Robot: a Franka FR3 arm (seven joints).
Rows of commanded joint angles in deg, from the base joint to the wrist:
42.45 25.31 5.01 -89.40 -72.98 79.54 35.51
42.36 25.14 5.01 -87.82 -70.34 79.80 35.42
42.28 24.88 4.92 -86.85 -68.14 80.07 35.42
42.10 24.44 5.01 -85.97 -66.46 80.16 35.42
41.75 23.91 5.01 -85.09 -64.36 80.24 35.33
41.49 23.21 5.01 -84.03 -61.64 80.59 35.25
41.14 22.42 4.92 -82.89 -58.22 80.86 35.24
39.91 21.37 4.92 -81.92 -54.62 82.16 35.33
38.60 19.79 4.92 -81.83 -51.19 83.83 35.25
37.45 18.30 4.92 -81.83 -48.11 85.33 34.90
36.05 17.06 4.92 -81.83 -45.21 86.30 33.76
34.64 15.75 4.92 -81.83 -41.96 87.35 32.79
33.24 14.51 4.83 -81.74 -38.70 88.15 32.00
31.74 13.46 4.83 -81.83 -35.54 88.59 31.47
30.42 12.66 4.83 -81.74 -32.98 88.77 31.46
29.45 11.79 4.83 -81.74 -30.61 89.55 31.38
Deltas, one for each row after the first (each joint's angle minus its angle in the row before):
-0.09 -0.17 0.00 1.58 2.64 0.26 -0.09
-0.08 -0.26 -0.09 0.97 2.20 0.27 0.00
-0.18 -0.44 0.09 0.88 1.68 0.09 0.00
-0.35 -0.53 0.00 0.88 2.10 0.08 -0.09
-0.26 -0.70 0.00 1.06 2.72 0.35 -0.08
-0.35 -0.79 -0.09 1.14 3.42 0.27 -0.01
-1.23 -1.05 0.00 0.97 3.60 1.30 0.09
-1.31 -1.58 0.00 0.09 3.43 1.67 -0.08
-1.15 -1.49 0.00 0.00 3.08 1.50 -0.35
-1.40 -1.24 0.00 0.00 2.90 0.97 -1.14
-1.41 -1.31 0.00 0.00 3.25 1.05 -0.97
-1.40 -1.24 -0.09 0.09 3.26 0.80 -0.79
-1.50 -1.05 0.00 -0.09 3.16 0.44 -0.53
-1.32 -0.80 0.00 0.09 2.56 0.18 -0.01
-0.97 -0.87 0.00 0.00 2.37 0.78 -0.08

